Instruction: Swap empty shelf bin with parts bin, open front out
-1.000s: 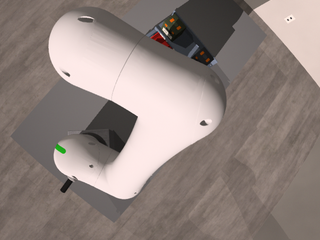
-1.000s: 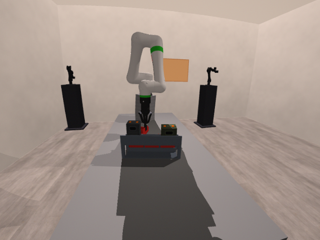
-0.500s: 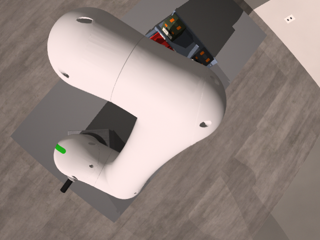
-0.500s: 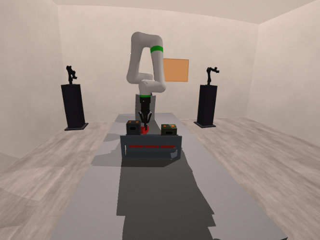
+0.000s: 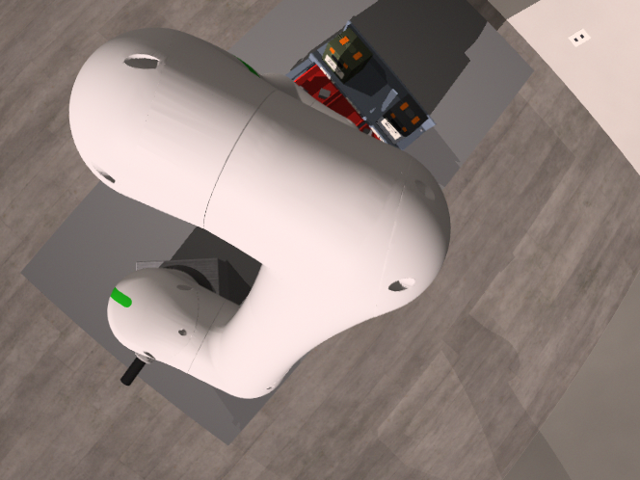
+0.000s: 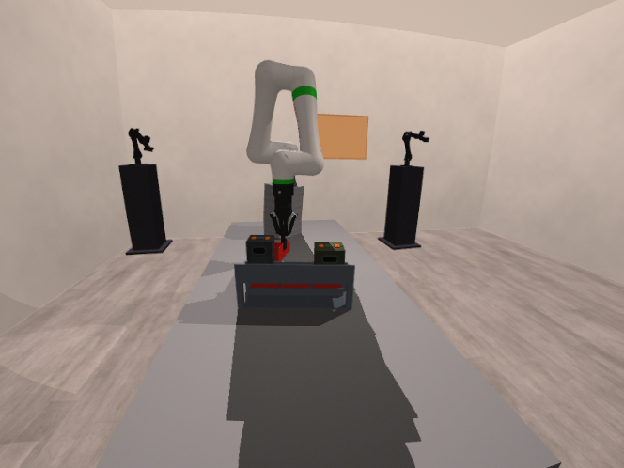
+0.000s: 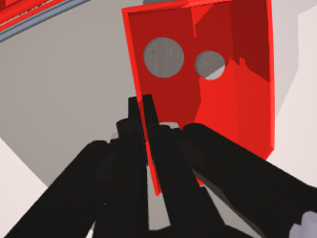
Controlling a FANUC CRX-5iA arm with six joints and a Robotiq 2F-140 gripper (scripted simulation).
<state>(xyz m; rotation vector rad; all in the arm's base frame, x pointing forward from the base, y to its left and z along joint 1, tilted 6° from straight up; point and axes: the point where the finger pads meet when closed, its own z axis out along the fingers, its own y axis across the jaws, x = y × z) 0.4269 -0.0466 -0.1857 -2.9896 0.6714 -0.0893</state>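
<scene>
My gripper is now 2 cm short of the grey disc, 4 cm to the left of it and 6 cm above it. From my hand the other things lie so: grey shelf: 24 cm ahead, 2 cm to the left, 3 cm below; then grey part: 26 cm ahead, 11 cm to the left, 8 cm below.
</scene>
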